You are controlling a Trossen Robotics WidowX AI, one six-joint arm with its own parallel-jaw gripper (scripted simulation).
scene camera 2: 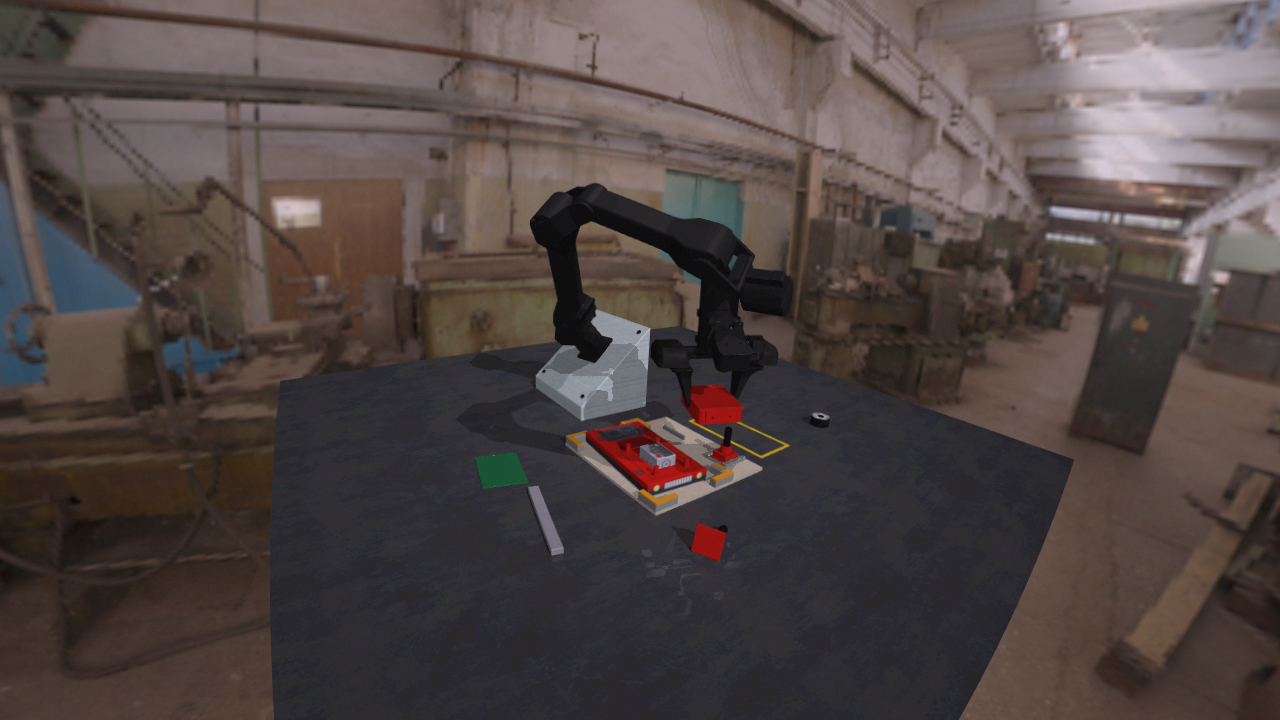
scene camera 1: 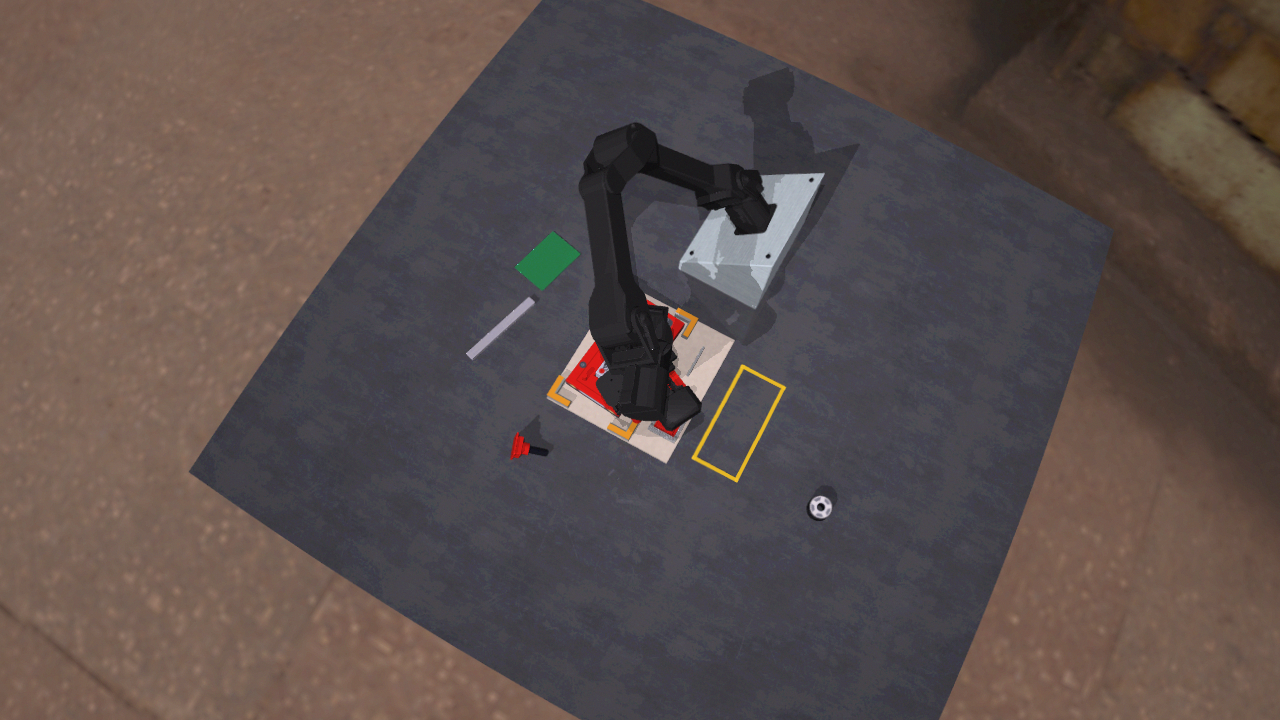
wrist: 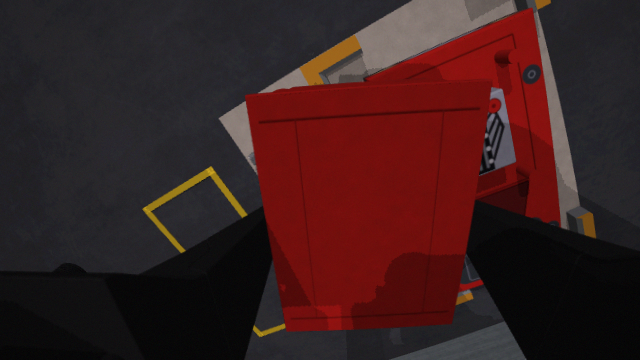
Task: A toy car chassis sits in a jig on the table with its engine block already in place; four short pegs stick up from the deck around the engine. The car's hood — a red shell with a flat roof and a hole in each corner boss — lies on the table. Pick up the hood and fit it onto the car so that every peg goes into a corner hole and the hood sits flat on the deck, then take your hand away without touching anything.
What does my gripper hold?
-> A red hood.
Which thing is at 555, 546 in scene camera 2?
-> A grey bar.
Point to a grey engine block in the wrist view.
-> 498, 152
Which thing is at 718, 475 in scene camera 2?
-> A beige jig plate.
